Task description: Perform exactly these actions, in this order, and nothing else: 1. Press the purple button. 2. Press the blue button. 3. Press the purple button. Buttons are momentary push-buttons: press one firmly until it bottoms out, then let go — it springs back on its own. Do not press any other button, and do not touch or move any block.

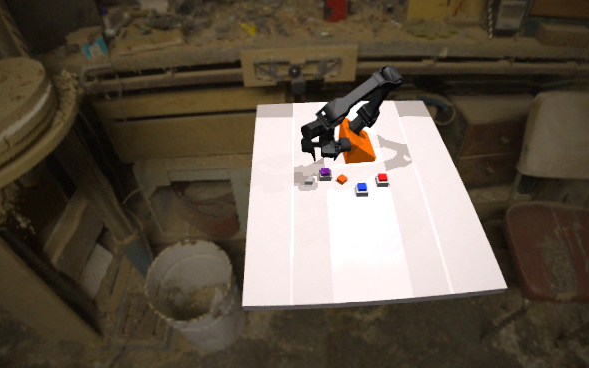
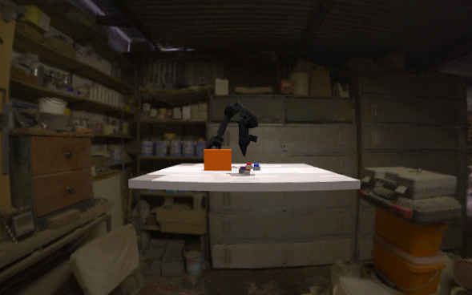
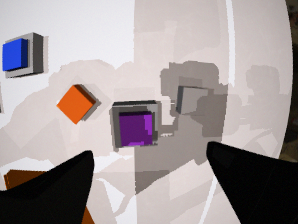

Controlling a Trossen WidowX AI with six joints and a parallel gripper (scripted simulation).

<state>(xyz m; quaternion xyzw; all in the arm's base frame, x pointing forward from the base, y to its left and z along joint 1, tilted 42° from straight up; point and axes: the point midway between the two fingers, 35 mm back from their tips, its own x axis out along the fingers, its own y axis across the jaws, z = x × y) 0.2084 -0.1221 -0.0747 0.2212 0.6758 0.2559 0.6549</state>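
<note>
The purple button is 10 mm behind my gripper tip, 10 mm to the left of it and 70 mm below it. From my gripper tip the other things lie so: orange block: 20 mm ahead, 70 mm to the left, 90 mm below; blue button: 80 mm ahead, 150 mm to the left, 70 mm below; red button: 30 mm ahead, 240 mm to the left, 70 mm below.
</note>
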